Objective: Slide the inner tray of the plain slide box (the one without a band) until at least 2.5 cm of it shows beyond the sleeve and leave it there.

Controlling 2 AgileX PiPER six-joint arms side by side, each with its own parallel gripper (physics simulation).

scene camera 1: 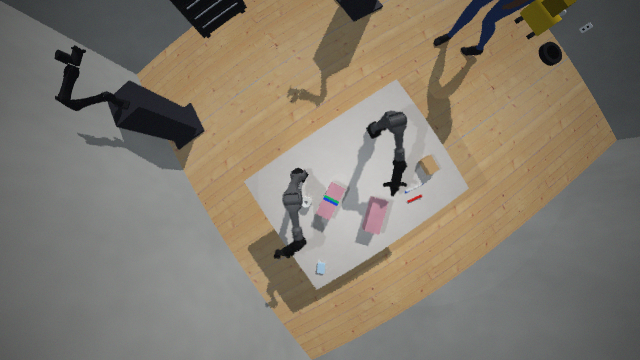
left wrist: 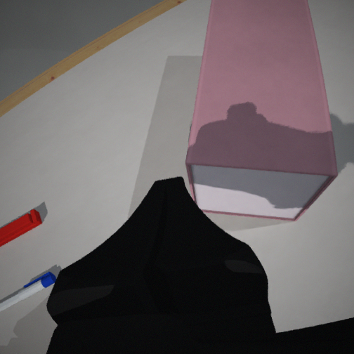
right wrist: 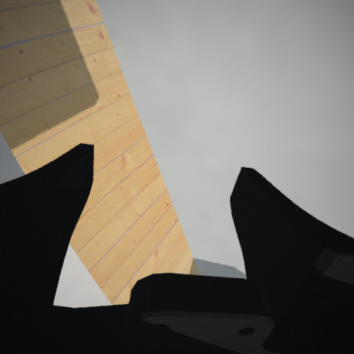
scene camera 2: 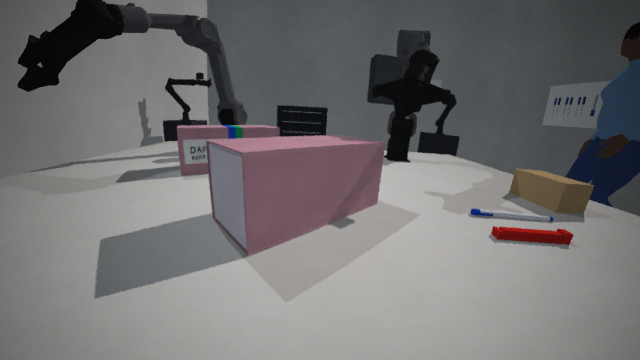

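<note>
The plain pink slide box [scene camera 1: 376, 216] [scene camera 2: 310, 187] [left wrist: 262, 85] lies on the table without a band. The white end face of its inner tray [scene camera 2: 229, 192] [left wrist: 240, 197] shows at each end, about flush with the sleeve. My left gripper [scene camera 1: 394, 192] [left wrist: 172, 195] is shut with nothing between its fingers. It is above the table near the box's upper end in scene camera 1. My right gripper [scene camera 1: 276, 254] [scene camera 2: 25, 75] [right wrist: 166, 173] is open and empty, out past the table's edge.
A banded pink box [scene camera 1: 330, 201] [scene camera 2: 192, 132] stands beside the plain one. A tan block [scene camera 1: 428, 165] [scene camera 2: 550, 190], a blue-white marker [scene camera 2: 511, 215] [left wrist: 30, 292] and a red piece [scene camera 1: 414, 199] [scene camera 2: 532, 235] [left wrist: 20, 228] lie at the right in scene camera 1. A light blue block [scene camera 1: 320, 268] lies near the lower corner.
</note>
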